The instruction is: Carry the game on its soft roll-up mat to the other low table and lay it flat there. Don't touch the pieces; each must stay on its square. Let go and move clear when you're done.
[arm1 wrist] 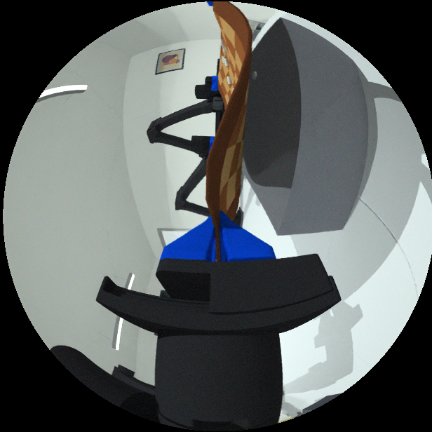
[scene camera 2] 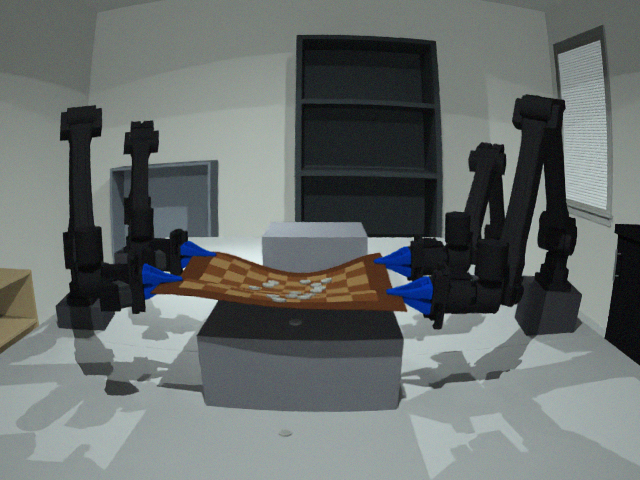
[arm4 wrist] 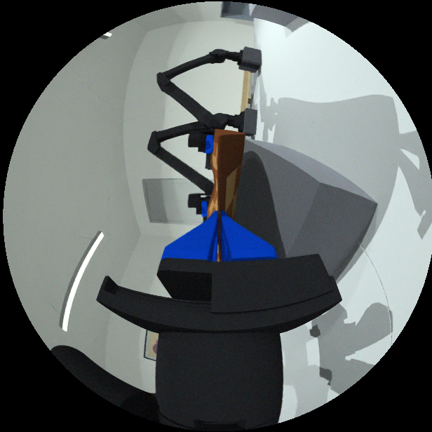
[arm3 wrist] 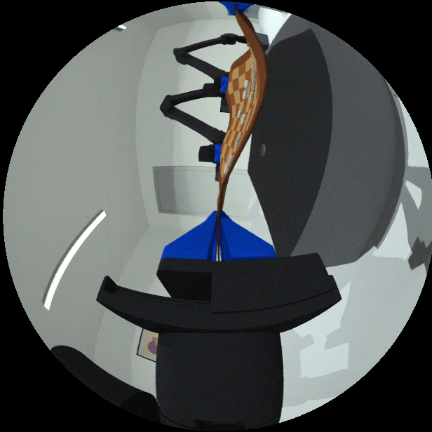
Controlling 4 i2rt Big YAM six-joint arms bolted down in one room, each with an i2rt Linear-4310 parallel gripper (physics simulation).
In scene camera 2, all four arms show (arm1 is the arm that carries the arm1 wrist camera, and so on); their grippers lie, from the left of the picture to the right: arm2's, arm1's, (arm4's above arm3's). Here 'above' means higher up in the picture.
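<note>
The brown checkered mat (arm1 wrist: 212, 185) (arm3 wrist: 260, 80) (arm4 wrist: 231, 150) (scene camera 2: 356, 281) hangs stretched above the nearer low table (scene camera 2: 302, 377), its middle sagging. Several pale pieces (arm1 wrist: 225, 61) (arm3 wrist: 243, 119) (scene camera 2: 269, 283) lie bunched on the sag. One pale piece (arm1 wrist: 254, 75) (arm3 wrist: 263, 149) (scene camera 2: 294, 321) lies on that table and another piece (scene camera 2: 285, 432) on the floor. Arm1's gripper (arm1 wrist: 218, 215) (scene camera 2: 214, 254) and arm2's gripper (scene camera 2: 180, 279) are shut on the mat's left end; arm3's gripper (arm3 wrist: 218, 214) (scene camera 2: 388, 291) and arm4's gripper (arm4 wrist: 220, 214) (scene camera 2: 376, 260) are shut on its right end.
The farther low table (scene camera 2: 315, 242) stands behind the mat. A tall dark shelf unit (scene camera 2: 298, 129) stands at the back wall, a grey open cabinet (scene camera 2: 212, 201) at back left. A wooden shelf (scene camera 2: 31, 299) is at the left edge, a black cabinet (scene camera 2: 625, 289) at the right edge.
</note>
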